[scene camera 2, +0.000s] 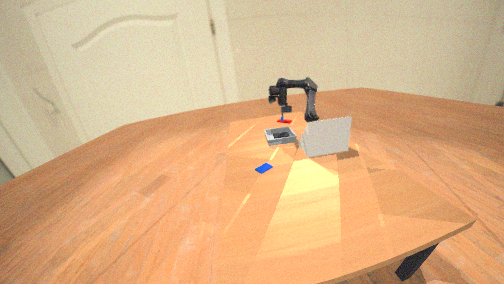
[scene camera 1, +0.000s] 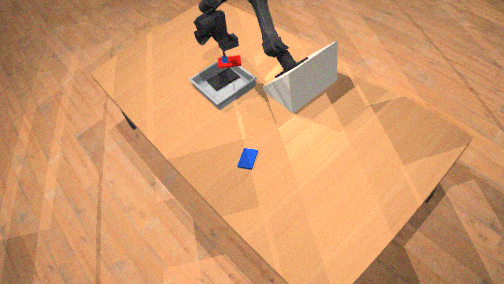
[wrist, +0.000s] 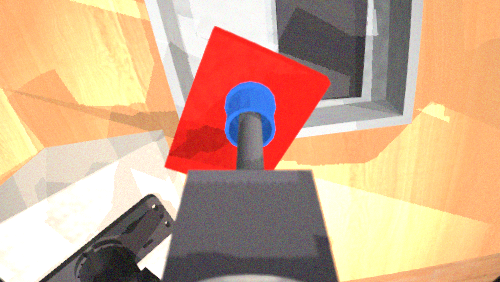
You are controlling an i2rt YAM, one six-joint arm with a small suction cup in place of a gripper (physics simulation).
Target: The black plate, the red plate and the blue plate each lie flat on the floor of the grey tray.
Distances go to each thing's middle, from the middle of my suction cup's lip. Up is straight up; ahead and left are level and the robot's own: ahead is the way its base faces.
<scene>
Now: suction cup 1 cm past the red plate [wrist: 200, 143], 1 cm to the right of it and 2 cm above it. The rest, counted from my suction cup: grey tray [scene camera 1: 226, 95] 2 cm ahead, 4 cm to the right, 14 cm below; black plate [wrist: 334, 45] 1 cm behind, 7 cm to the right, 16 cm below.
</scene>
